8 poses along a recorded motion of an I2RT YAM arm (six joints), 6.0 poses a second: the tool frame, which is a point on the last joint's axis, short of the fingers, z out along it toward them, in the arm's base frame.
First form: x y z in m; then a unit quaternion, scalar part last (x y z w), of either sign.
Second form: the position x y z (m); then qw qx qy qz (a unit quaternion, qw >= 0). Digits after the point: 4 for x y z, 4 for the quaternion.
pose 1, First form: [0.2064 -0.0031 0.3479 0.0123 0.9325 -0.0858 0.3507]
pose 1, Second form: [0.2064 -0.0031 0.3479 0.3507 0.0123 0.9325 -0.0858]
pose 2, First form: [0.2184 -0.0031 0.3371 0.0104 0.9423 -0.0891 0.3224]
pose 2, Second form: [0.2184 -0.0031 0.3371 0.3224 0.0104 0.9423 -0.0891]
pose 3, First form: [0.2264 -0.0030 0.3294 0.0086 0.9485 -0.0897 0.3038]
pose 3, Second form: [0.2264 -0.0030 0.3294 0.3038 0.0086 0.9485 -0.0897]
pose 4, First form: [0.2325 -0.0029 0.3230 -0.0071 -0.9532 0.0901 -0.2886]
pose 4, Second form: [0.2325 -0.0029 0.3230 0.2886 0.0071 0.9532 -0.0901]
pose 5, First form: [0.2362 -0.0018 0.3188 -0.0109 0.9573 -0.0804 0.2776]
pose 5, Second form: [0.2362 -0.0018 0.3188 0.2776 -0.0109 0.9573 -0.0804]
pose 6, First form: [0.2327 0.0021 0.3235 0.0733 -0.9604 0.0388 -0.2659]
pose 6, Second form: [0.2327 0.0021 0.3235 0.2659 -0.0733 0.9604 -0.0388]
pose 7, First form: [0.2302 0.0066 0.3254 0.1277 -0.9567 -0.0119 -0.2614]
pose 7, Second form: [0.2302 0.0066 0.3254 0.2614 -0.1277 0.9567 0.0119]
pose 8, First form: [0.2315 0.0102 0.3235 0.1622 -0.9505 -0.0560 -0.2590]
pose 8, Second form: [0.2315 0.0102 0.3235 0.2590 -0.1622 0.9505 0.0560]
